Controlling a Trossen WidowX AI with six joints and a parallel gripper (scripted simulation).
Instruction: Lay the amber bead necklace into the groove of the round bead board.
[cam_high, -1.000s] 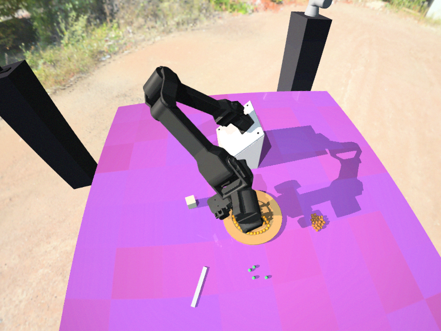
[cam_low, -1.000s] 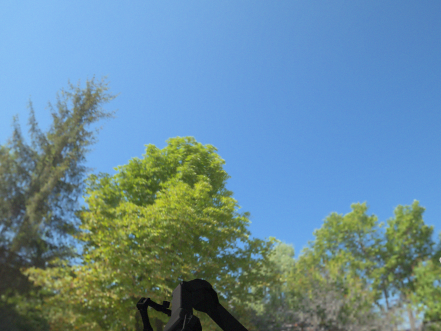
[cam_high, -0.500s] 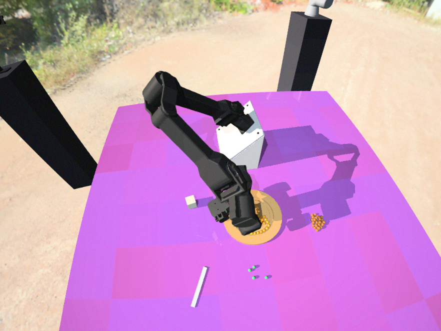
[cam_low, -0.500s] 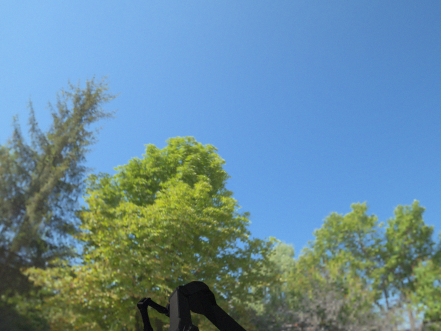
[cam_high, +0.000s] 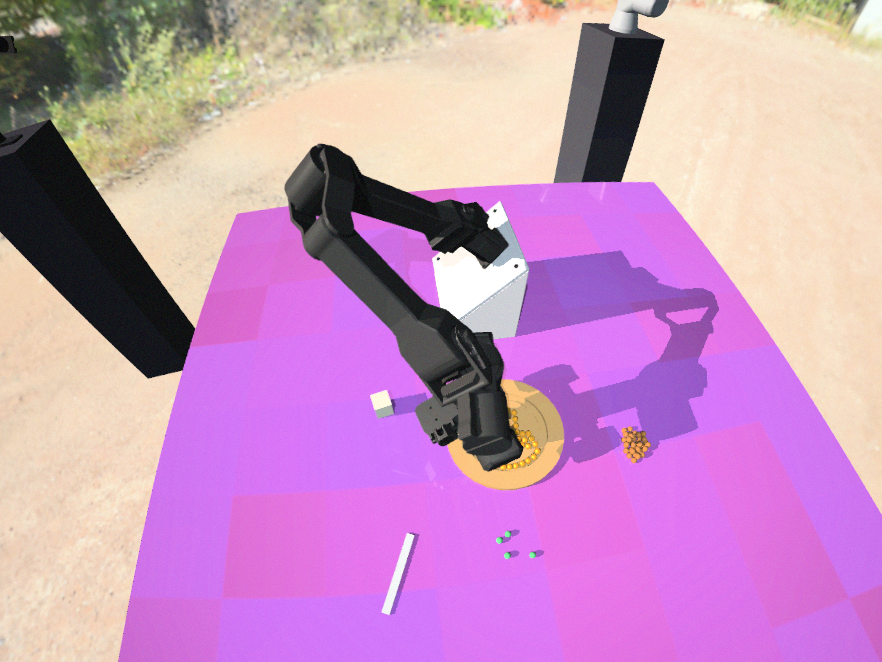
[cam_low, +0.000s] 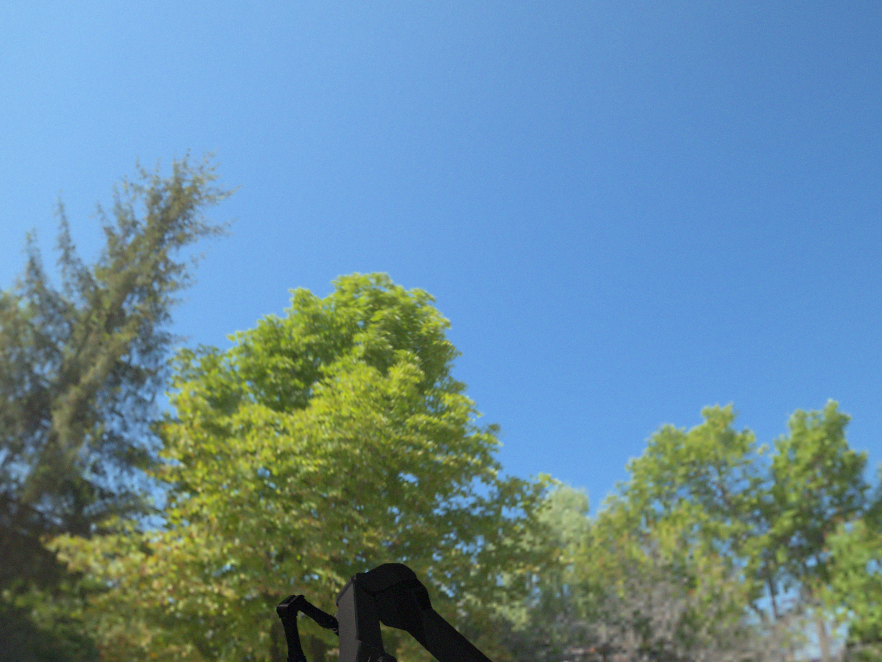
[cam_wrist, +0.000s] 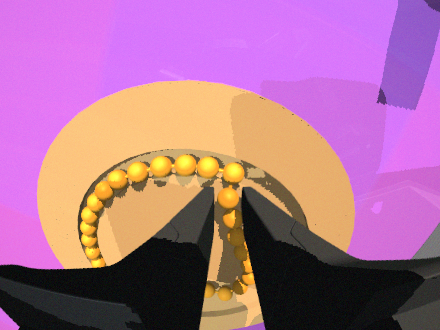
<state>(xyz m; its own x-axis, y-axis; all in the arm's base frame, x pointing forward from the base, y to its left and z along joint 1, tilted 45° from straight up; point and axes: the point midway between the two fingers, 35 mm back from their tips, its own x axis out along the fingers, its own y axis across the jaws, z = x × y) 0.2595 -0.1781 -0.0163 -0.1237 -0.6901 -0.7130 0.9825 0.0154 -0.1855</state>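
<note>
Now: gripper tip 10 mm short of the round tan bead board, 50 mm to the right of it and 10 mm above it. From my gripper tip the other things lie so: small cream cube 90 mm behind, 140 mm to the right; then white bar 190 mm ahead, 170 mm to the right, 10 mm below.
</note>
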